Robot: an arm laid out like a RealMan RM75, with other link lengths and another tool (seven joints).
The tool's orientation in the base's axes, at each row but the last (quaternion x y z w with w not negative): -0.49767 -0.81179 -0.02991 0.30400; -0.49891 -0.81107 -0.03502 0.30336; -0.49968 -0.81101 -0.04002 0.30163; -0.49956 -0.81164 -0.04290 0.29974; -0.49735 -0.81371 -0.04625 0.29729; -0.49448 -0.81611 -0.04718 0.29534; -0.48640 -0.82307 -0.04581 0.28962; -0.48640 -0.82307 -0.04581 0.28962; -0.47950 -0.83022 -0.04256 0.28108; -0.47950 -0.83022 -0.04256 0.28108
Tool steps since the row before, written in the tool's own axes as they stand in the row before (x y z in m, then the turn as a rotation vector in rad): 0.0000 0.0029 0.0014 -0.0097 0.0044 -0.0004; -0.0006 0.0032 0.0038 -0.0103 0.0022 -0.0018; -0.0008 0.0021 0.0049 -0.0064 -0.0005 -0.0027; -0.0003 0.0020 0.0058 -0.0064 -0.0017 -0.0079; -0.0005 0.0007 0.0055 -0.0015 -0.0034 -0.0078; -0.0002 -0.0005 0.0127 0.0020 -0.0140 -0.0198; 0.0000 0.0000 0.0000 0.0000 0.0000 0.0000; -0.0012 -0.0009 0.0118 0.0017 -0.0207 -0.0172; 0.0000 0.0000 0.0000 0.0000 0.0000 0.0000; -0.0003 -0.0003 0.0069 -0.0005 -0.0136 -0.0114
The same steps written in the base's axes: 0.0017 0.0019 -0.0019 0.0069 -0.0056 -0.0059; 0.0011 0.0025 -0.0042 0.0059 -0.0077 -0.0045; -0.0002 0.0022 -0.0049 0.0028 -0.0063 -0.0011; -0.0008 0.0029 -0.0054 0.0041 -0.0088 0.0035; -0.0017 0.0020 -0.0049 0.0011 -0.0058 0.0063; -0.0059 0.0043 -0.0104 -0.0037 -0.0128 0.0203; 0.0000 0.0000 0.0000 0.0000 0.0000 0.0000; -0.0054 0.0028 -0.0102 -0.0103 -0.0156 0.0194; 0.0000 0.0000 0.0000 0.0000 0.0000 0.0000; -0.0031 0.0020 -0.0059 -0.0061 -0.0116 0.0120
